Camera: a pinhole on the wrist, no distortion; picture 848 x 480 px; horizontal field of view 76.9 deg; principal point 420.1 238.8 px. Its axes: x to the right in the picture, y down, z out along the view. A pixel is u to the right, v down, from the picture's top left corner.
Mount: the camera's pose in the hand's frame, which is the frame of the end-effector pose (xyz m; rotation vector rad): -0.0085 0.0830 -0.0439 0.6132 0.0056 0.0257
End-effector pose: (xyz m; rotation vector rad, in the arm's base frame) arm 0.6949 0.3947 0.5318 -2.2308 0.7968 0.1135
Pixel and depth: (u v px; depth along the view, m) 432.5 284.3 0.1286
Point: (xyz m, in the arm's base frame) 0.6918 0.4335 0.4735
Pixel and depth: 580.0 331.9 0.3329
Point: 0.8451 0.5562 0.3522
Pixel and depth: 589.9 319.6 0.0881
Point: 0.6915 0.3858 0.4723
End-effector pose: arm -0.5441 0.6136 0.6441 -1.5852 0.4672 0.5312
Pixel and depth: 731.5 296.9 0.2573
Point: -0.4162 0.8013 0.5796
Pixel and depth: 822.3 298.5 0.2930
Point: -0.3522 0.8356 0.5478
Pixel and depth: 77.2 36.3 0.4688
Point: -0.5999 0.8718 1.0814
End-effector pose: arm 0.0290 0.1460 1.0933 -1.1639 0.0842 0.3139
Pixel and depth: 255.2 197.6 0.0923
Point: -0.0143 0.1722 1.0915
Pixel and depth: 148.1 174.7 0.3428
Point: -0.1173 0.2498 1.3535
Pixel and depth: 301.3 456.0 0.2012
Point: -0.0466 0.3003 1.1426
